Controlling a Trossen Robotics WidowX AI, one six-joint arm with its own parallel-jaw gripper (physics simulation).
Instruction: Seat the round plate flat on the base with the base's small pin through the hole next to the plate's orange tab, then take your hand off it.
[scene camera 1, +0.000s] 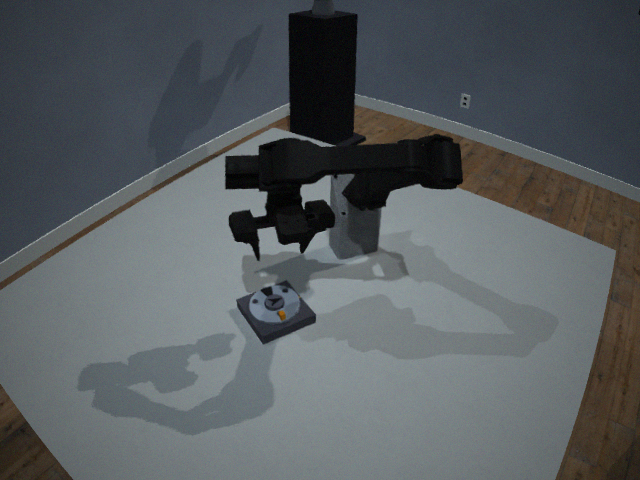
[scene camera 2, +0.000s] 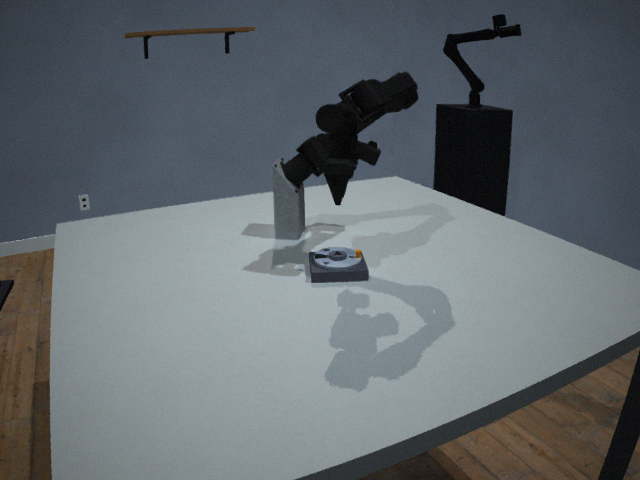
Scene:
gripper: scene camera 1; scene camera 2
round light-grey plate: scene camera 1; scene camera 2
same spot on round light-grey plate: (scene camera 1: 291, 306) = (scene camera 2: 348, 251)
same spot on gripper: (scene camera 1: 254, 243) = (scene camera 2: 345, 183)

